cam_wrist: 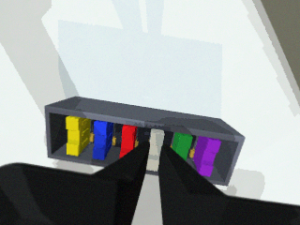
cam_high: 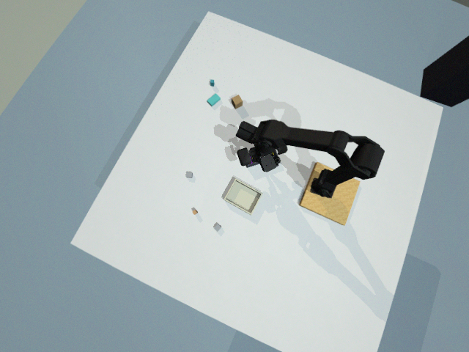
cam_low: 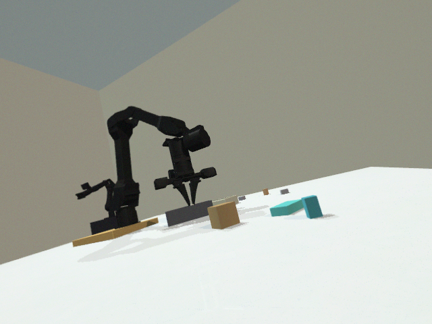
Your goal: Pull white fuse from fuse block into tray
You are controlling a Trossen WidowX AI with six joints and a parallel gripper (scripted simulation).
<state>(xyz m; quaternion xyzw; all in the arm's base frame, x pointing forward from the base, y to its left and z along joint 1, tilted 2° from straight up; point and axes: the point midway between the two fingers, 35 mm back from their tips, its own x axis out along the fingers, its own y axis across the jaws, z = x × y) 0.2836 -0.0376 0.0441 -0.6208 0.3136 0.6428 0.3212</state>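
The cream tray lies 180 mm to the left of my gripper tip, 30 mm below it and 10 mm ahead of it. Round my gripper tip: teal block: 280 mm ahead, 210 mm to the right, 30 mm below; then brown cube: 230 mm to the right, 170 mm ahead, 20 mm below; then white fuse: 10 mm below.
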